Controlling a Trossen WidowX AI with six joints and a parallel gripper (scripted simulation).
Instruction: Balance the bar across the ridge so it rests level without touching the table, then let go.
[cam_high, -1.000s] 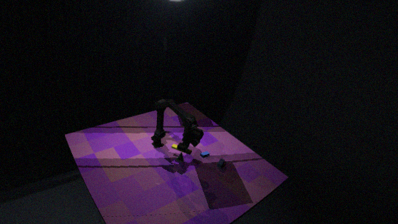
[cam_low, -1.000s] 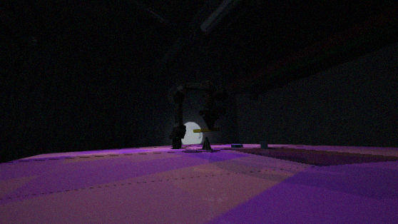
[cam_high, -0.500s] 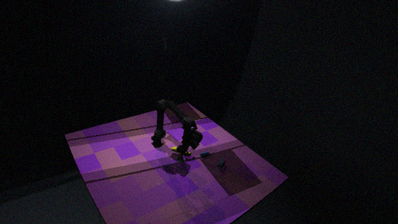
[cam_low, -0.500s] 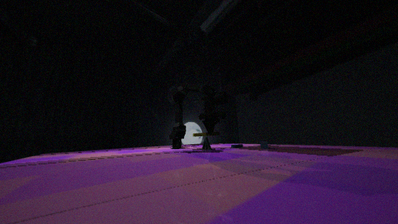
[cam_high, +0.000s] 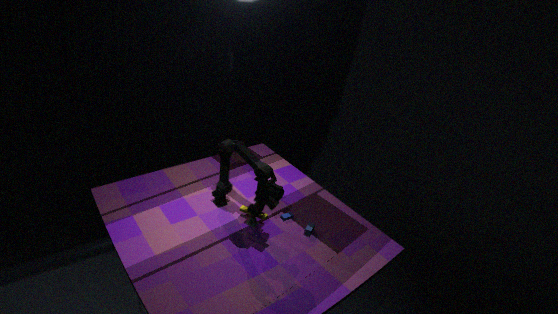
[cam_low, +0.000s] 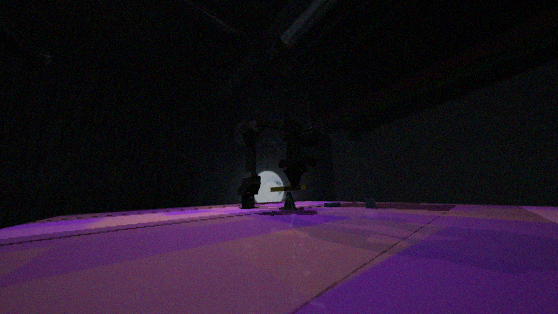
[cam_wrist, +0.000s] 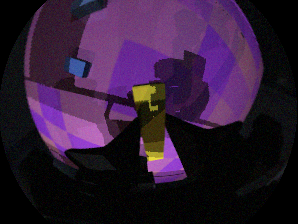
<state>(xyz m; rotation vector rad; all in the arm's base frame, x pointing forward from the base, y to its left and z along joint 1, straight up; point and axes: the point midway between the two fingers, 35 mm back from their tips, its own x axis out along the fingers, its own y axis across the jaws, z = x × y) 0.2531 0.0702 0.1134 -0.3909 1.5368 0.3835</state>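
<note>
Now: the yellow bar 20 mm behind my gripper tip and 10 mm to the right of it. Round my gripper tip: ridge 20 mm behind, 10 mm to the right, 50 mm below.
</note>
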